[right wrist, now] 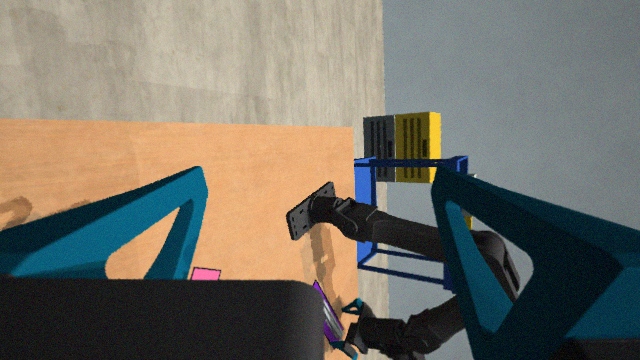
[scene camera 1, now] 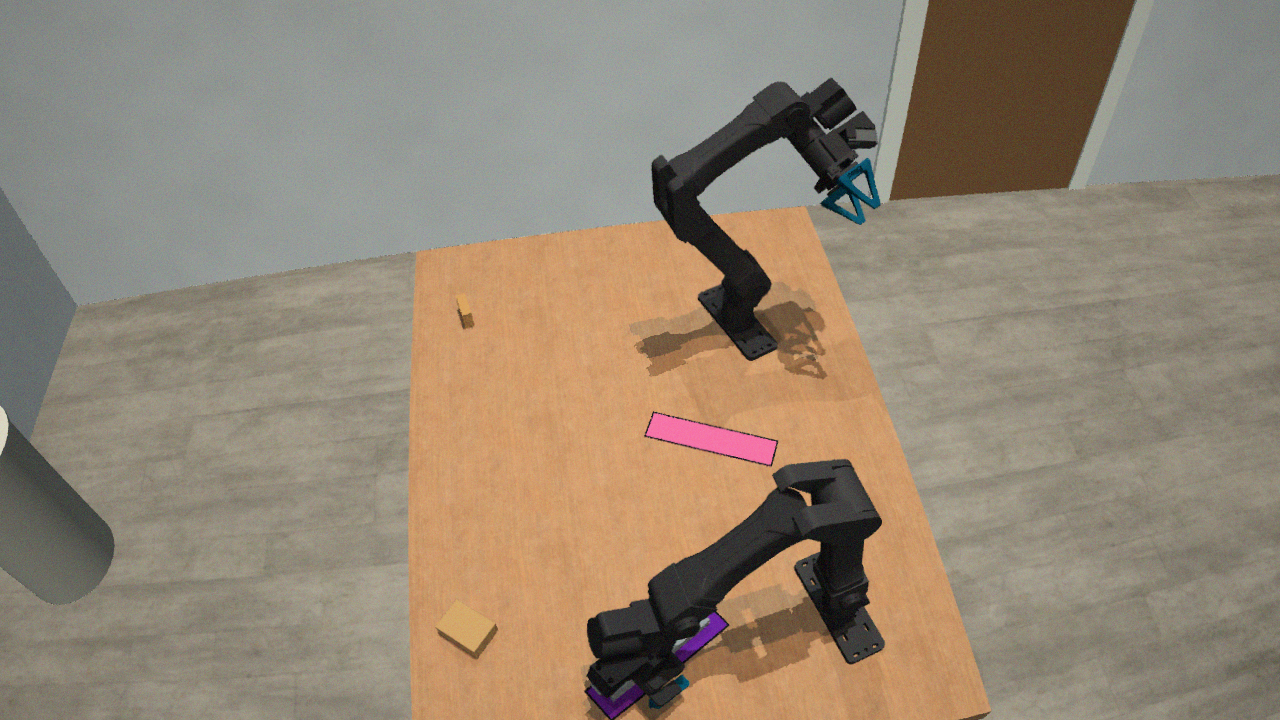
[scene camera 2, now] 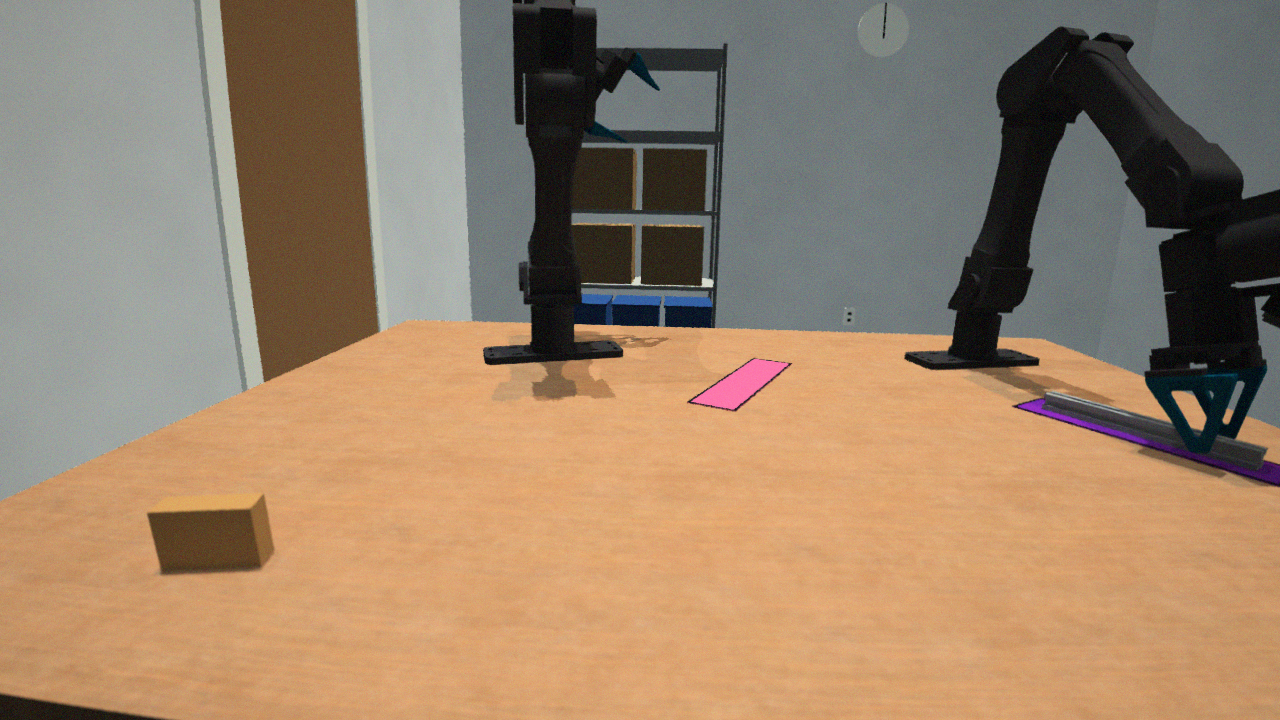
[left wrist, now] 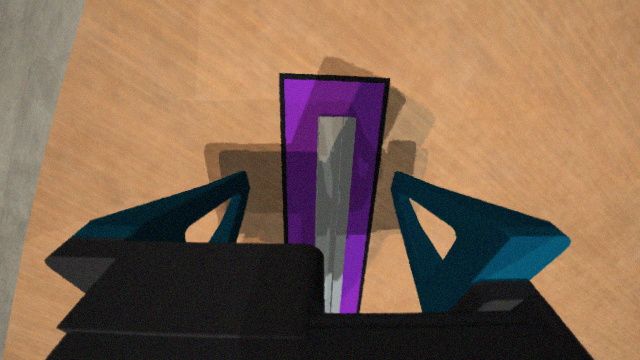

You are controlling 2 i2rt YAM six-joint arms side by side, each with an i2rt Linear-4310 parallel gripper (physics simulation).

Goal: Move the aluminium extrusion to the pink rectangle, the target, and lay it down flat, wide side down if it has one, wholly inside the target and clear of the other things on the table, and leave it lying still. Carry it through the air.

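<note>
The grey aluminium extrusion lies flat on the purple rectangle; the left arm hides much of it in scene camera 1. My left gripper is open and low, pointing down, with one finger on each side of the extrusion and a gap on both sides. The pink rectangle lies on the table between the two arm bases, with nothing on it. My right gripper is open and empty, high up and away from the extrusion.
A tan block lies left of the purple rectangle in scene camera 1. A smaller tan block stands near the table's far left corner in that view. The left arm's base stands right of the purple rectangle.
</note>
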